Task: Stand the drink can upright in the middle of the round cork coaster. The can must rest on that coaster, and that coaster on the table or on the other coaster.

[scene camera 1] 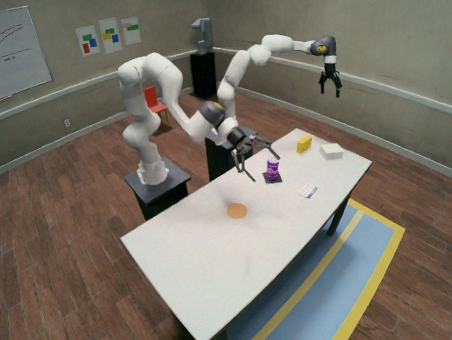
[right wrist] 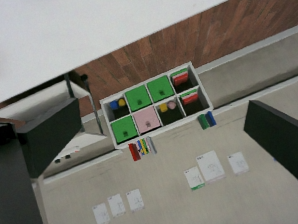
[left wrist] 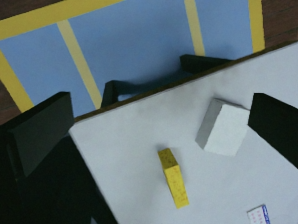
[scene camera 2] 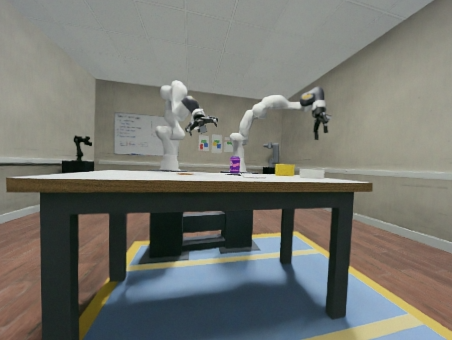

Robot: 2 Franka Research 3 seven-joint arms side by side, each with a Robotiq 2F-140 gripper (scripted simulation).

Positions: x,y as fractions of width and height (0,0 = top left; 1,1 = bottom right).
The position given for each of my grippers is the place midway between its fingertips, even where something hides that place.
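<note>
There's my left gripper (left wrist: 0.54,0.48), to begin with. My right gripper I can see at (scene camera 1: 0.59,0.50) and also at (right wrist: 0.55,0.51). And there's a white box (left wrist: 0.75,0.57), though in the right wrist view that box is out of frame.
</note>
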